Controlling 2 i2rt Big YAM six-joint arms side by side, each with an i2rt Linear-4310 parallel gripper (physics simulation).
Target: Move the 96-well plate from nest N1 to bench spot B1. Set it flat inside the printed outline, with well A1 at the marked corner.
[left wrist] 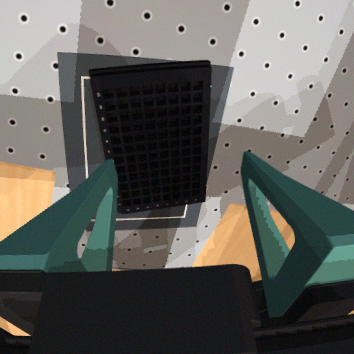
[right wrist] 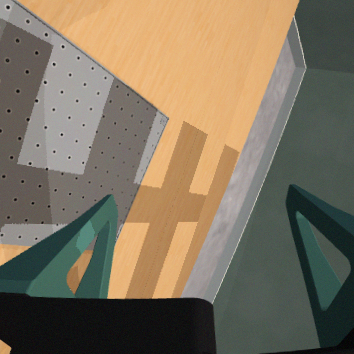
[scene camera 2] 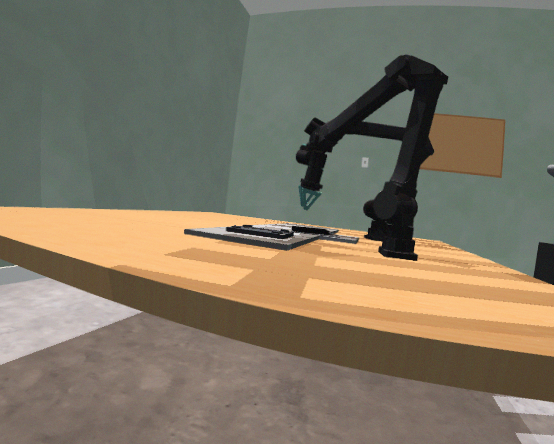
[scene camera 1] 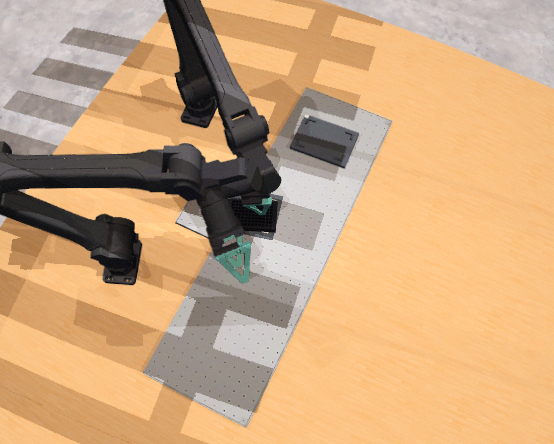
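Where they show: left gripper, between the fingertips: (left wrist: 178,163) (scene camera 2: 304,208) (scene camera 1: 263,203); right gripper, between the fingertips: (right wrist: 200,197) (scene camera 2: 304,167) (scene camera 1: 241,274); left arm's base, origin of its link: (scene camera 2: 396,255) (scene camera 1: 201,109); right arm's base, origin of its link: (scene camera 2: 377,240) (scene camera 1: 123,262).
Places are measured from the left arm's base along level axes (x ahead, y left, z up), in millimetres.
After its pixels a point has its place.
Note:
The black 96-well plate (scene camera 1: 272,220) @[x 315, y -290, z 29 mm] (scene camera 2: 312,230) @[x 248, y -248, z 24 mm] (left wrist: 157,140) @[x 267, y -286, z 28 mm] lies on the dark pad (left wrist: 74,125) @[x 266, y -223, z 15 mm] of the bench spot. In the left wrist view, the printed outline (left wrist: 138,218) @[x 171, y -286, z 15 mm] shows along the plate's left and bottom sides. The plate looks turned slightly against it and covers its right line. I cannot tell if it is fully flat or which corner is A1. Nest N1 (scene camera 1: 325,142) @[x 381, y -18, z 24 mm] (scene camera 2: 260,231) @[x 364, y 49, z 25 mm] shows no plate. My left gripper (scene camera 1: 261,212) @[x 290, y -283, z 99 mm] (scene camera 2: 306,208) @[x 290, y -283, z 99 mm] (left wrist: 178,163) @[x 290, y -283, z 99 mm] is open above the plate, apart from it. My right gripper (scene camera 1: 244,281) @[x 333, y -524, z 278 mm] (right wrist: 200,197) @[x 333, y -524, z 278 mm] is open and empty.
A perforated grey board (scene camera 1: 300,260) @[x 413, y -366, z 13 mm] (right wrist: 62,115) @[x 355, y -583, z 13 mm] lies on the wooden table (scene camera 1: 425,250) @[x 715, y -238, z 0 mm] under the nest. In scene camera 1, the right arm's wrist hangs close beside the left arm's wrist and hides part of the plate. The table's edge shows in the right wrist view.

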